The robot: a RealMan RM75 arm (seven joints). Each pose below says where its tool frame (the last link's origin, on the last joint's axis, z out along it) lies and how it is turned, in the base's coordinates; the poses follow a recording.
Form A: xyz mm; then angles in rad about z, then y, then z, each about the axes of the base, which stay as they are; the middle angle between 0 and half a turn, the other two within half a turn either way.
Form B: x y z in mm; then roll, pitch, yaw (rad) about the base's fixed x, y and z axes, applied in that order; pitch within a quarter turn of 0, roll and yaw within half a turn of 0. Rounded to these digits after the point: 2 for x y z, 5 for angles.
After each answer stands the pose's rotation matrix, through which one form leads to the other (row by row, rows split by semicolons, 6 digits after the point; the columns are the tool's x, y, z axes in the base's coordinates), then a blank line. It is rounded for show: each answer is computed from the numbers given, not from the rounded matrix.
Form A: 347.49 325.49 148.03 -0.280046 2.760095 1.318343
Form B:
347.49 325.49 148.03 -3.03117 0.36592 -1.52275
0.044847 -0.994656 0.092996; -0.932718 -0.008348 0.360510; -0.357807 -0.102907 -0.928108

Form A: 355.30 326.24 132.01 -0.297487 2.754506 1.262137
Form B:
355.30 326.24 132.01 -3.02267 0.36924 -1.55973
0.010317 -0.993349 0.114675; -0.932543 0.031834 0.359653; -0.360911 -0.110650 -0.926013

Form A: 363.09 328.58 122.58 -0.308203 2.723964 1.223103
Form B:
363.09 328.58 122.58 -3.00779 0.39681 -1.58335
-0.011575 -0.990337 0.138198; -0.922224 0.063992 0.381324; -0.386483 -0.123036 -0.914053

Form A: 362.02 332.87 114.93 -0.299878 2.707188 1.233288
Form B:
362.02 332.87 114.93 -3.00538 0.41380 -1.57979
-0.008238 -0.990207 0.139366; -0.915564 0.063510 0.397126; -0.402088 -0.124327 -0.907121

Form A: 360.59 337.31 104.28 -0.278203 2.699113 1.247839
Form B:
360.59 337.31 104.28 -3.01220 0.42434 -1.58764
-0.015349 -0.990605 0.135893; -0.911182 0.069821 0.406045; -0.411718 -0.117591 -0.903693

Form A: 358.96 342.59 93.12 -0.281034 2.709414 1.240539
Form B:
358.96 342.59 93.12 -3.01435 0.41416 -1.59325
-0.020557 -0.990519 0.135827; -0.915225 0.073326 0.396215; -0.402418 -0.116168 -0.908055

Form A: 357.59 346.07 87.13 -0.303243 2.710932 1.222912
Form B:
357.59 346.07 87.13 -3.00525 0.40980 -1.58706
-0.014918 -0.989708 0.142320; -0.917080 0.070260 0.392463; -0.398423 -0.124664 -0.908690

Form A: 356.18 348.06 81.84 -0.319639 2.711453 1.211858
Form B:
356.18 348.06 81.84 -2.99842 0.40702 -1.58050
-0.008911 -0.989173 0.146483; -0.918261 0.066088 0.390423; -0.395876 -0.131031 -0.908908

